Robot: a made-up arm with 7 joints.
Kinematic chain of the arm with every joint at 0, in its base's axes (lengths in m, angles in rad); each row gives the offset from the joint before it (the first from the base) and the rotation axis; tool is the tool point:
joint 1: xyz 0 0 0.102 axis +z
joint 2: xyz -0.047 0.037 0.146 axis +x
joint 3: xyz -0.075 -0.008 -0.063 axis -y
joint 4: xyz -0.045 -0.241 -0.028 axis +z
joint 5: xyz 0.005 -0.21 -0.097 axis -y
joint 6: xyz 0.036 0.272 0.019 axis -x
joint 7: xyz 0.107 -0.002 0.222 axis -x
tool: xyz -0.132 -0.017 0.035
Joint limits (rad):
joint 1: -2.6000..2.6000
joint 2: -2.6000..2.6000
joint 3: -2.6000..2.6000
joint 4: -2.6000..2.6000
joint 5: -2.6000..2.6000
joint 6: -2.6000..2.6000
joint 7: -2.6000..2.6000
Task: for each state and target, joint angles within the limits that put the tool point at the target. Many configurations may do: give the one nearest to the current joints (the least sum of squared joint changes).
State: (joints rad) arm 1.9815 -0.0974 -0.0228 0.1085 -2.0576 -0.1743 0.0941
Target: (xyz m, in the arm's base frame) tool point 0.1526 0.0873 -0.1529
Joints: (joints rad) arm 2.0345 0.0895 -0.1014 0.0260 -2.2474 -0.1984 0.1043
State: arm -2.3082 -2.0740 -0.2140 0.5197 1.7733 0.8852 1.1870
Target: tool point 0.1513 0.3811 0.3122
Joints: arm -2.1783 -1.9363 -0.2190 0.3331 1.7781 1.0412 1.1895
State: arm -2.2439 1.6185 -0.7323 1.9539 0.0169 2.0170 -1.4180
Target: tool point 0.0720 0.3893 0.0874
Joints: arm -2.1722 1.3810 -1.0590 1.4337 -0.0177 1.7151 -1.4384
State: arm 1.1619 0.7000 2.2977 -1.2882 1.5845 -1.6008 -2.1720
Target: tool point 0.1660 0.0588 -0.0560
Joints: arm 1.6116 0.7086 2.1856 -1.2174 1.4399 -1.8657 -1.9691
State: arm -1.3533 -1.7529 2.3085 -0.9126 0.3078 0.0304 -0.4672
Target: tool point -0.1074 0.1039 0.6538
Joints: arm -1.1393 -1.7350 2.3546 -1.1092 -0.4614 -0.4263 -0.3807
